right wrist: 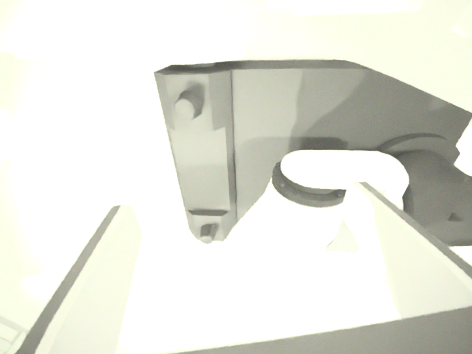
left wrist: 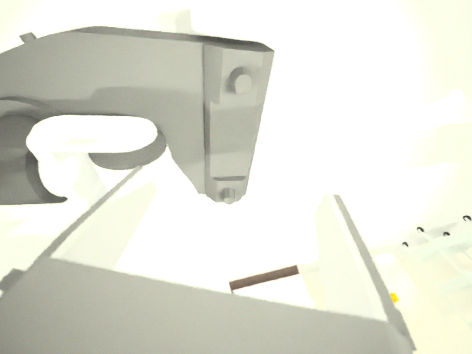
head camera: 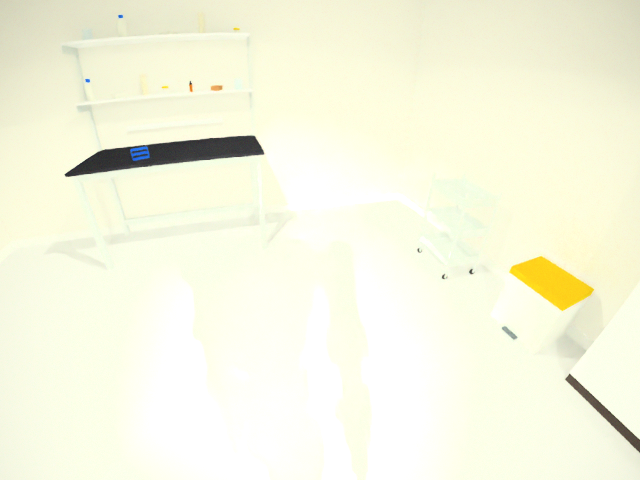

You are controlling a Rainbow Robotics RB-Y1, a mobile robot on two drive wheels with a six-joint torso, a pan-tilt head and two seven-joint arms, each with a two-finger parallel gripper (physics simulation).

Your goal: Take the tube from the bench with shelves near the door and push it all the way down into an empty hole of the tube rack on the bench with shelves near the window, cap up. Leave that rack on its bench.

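Frame: origin at the robot's base, x back, y right, z up, level; centimetres.
Where they show: left gripper, fingertip midpoint: [left wrist: 233, 191]; right gripper, fingertip midpoint: [right wrist: 244, 207].
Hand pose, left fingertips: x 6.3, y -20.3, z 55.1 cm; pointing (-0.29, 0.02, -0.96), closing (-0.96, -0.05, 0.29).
After its pixels a point has its place.
A blue tube rack [head camera: 140, 153] @(x -191.9, y -154.4, z 95.4 cm) stands on the left part of the black top of a bench with shelves [head camera: 206, 148] @(x -221.1, y -110.1, z 91.4 cm), far off at the back left in the head view. Its holes are too small to make out. The tube does not show in these views. My left gripper [left wrist: 233, 191] @(x 6.3, y -20.3, z 55.1 cm) is open and empty in the left wrist view. My right gripper [right wrist: 244, 207] @(x 12.2, y 22.3, z 53.9 cm) is open and empty in the right wrist view. Both grippers are well away from the bench and the rack.
Bottles and small jars stand on the bench's two upper shelves [head camera: 170, 96] @(x -255.1, y -156.2, z 133.6 cm). A pale three-tier cart [head camera: 457, 222] @(x -207.5, y 108.7, z 39.7 cm) on wheels stands at the right wall. Nearer are a white bin with a yellow lid [head camera: 551, 281] @(x -121.0, y 142.4, z 45.0 cm) and a white cabinet with a dark base [head camera: 604, 413] @(x -54.9, y 159.7, z 2.7 cm) at the right edge.
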